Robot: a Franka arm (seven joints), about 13 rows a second.
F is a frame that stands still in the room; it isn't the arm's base.
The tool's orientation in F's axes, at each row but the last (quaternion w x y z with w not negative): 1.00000, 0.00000, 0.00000, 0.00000; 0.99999, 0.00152, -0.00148, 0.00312; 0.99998, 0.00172, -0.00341, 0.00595; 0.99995, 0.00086, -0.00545, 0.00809; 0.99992, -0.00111, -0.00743, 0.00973; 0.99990, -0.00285, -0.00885, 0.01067; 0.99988, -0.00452, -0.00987, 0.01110; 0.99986, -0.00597, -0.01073, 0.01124; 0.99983, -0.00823, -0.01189, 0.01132
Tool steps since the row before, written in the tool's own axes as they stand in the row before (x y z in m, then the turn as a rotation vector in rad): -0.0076, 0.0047, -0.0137, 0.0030, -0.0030, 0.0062; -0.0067, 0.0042, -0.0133, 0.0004, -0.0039, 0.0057; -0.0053, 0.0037, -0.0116, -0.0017, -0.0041, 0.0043; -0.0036, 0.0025, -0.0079, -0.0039, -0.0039, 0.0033; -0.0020, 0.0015, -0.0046, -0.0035, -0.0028, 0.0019; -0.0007, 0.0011, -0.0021, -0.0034, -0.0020, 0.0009; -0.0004, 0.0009, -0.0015, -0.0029, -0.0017, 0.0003; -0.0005, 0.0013, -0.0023, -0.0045, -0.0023, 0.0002; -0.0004, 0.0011, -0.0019, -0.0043, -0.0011, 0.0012
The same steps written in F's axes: -0.0076, 0.0047, -0.0137, 0.0030, -0.0030, 0.0062; -0.0067, 0.0042, -0.0133, 0.0004, -0.0039, 0.0057; -0.0053, 0.0037, -0.0116, -0.0017, -0.0041, 0.0043; -0.0036, 0.0025, -0.0079, -0.0039, -0.0040, 0.0033; -0.0020, 0.0015, -0.0046, -0.0035, -0.0029, 0.0019; -0.0007, 0.0011, -0.0021, -0.0034, -0.0021, 0.0009; -0.0004, 0.0009, -0.0015, -0.0029, -0.0018, 0.0003; -0.0005, 0.0013, -0.0023, -0.0045, -0.0024, 0.0001; -0.0004, 0.0011, -0.0019, -0.0043, -0.0012, 0.0011
